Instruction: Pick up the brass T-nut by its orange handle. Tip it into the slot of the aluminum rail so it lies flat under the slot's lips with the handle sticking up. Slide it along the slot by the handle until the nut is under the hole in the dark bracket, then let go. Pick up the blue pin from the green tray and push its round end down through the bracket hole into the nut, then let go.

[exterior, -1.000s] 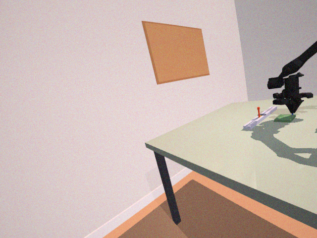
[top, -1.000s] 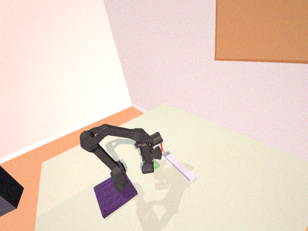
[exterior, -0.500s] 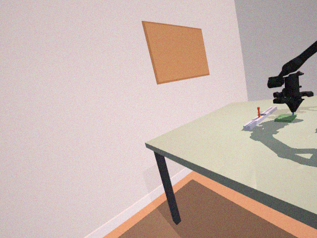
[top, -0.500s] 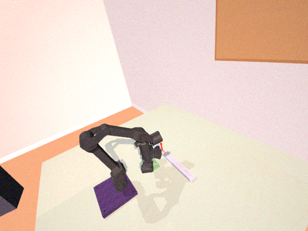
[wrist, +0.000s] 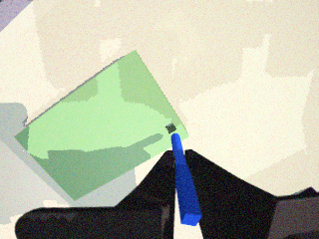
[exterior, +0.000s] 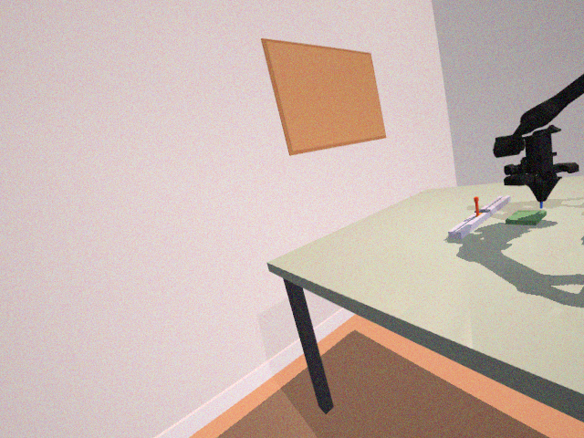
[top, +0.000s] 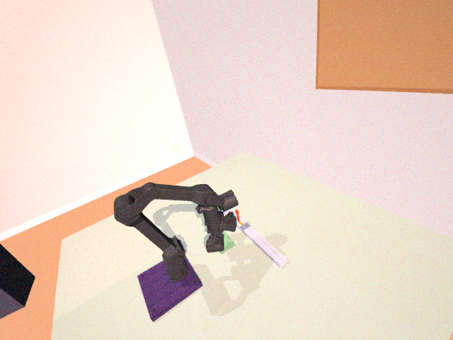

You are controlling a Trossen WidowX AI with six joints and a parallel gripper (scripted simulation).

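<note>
Right now the green tray is 20 mm ahead of my gripper tip, 20 mm to the left of it and 40 mm below it. Round my gripper tip: aluminum rail: 150 mm ahead, 40 mm to the left, 30 mm below; brass T-nut: 140 mm ahead, 60 mm to the left; blue pin: right at my gripper tip.
</note>
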